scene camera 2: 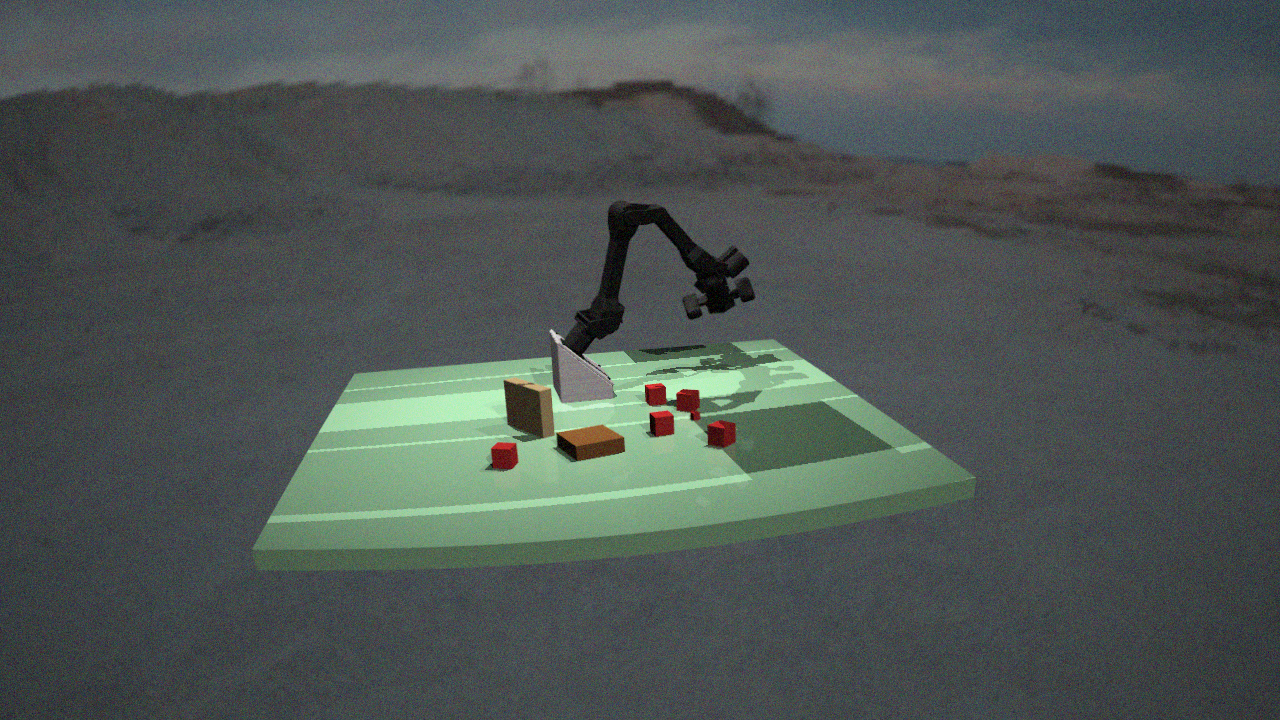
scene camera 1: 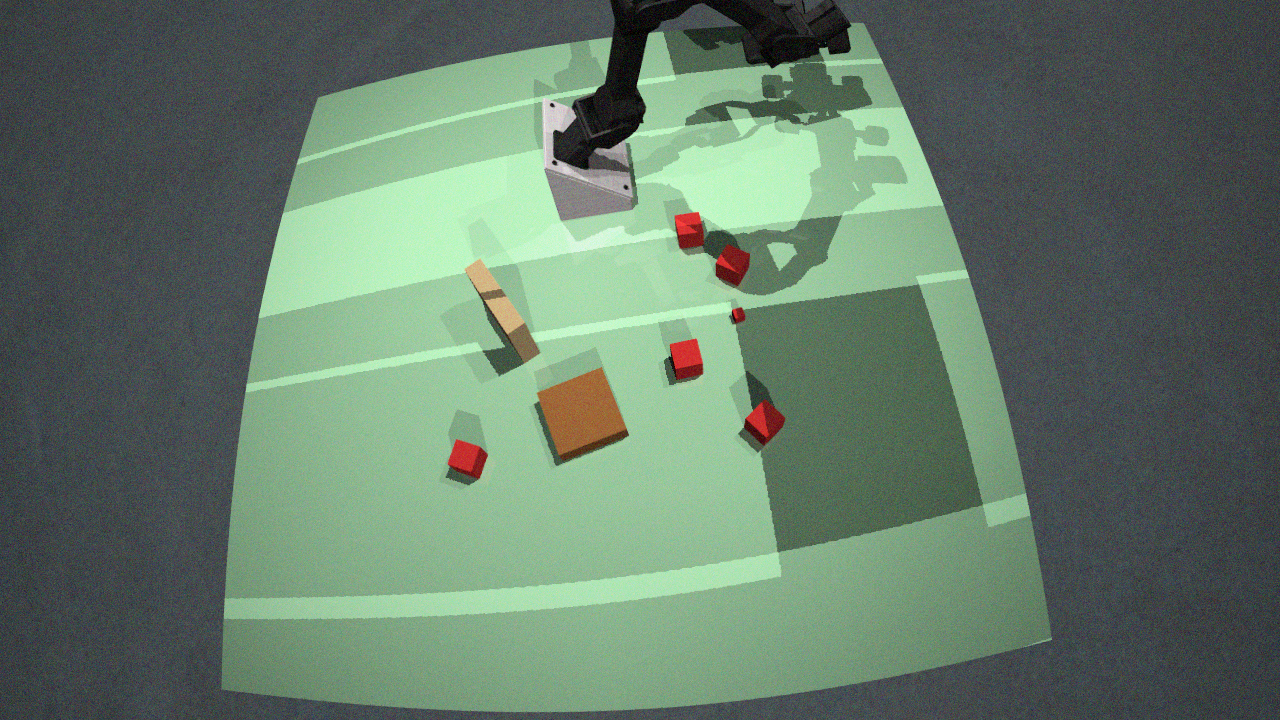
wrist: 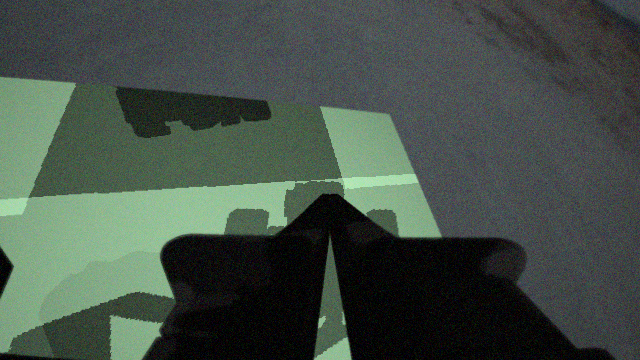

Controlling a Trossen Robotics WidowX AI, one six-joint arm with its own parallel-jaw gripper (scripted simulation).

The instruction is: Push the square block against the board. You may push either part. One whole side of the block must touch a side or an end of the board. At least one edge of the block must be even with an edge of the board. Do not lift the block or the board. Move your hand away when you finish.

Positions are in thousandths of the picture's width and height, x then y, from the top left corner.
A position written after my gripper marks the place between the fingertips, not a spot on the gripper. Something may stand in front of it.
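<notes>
You'd find my gripper (scene camera 2: 564, 433) (wrist: 515, 560) shut, and it's holding nothing. There's a tan board (scene camera 1: 402, 456) here too, but in the wrist view the board is out of frame. I can also see a square block (scene camera 1: 454, 574) (scene camera 2: 461, 615), and in the wrist view that block is out of frame as well.
</notes>
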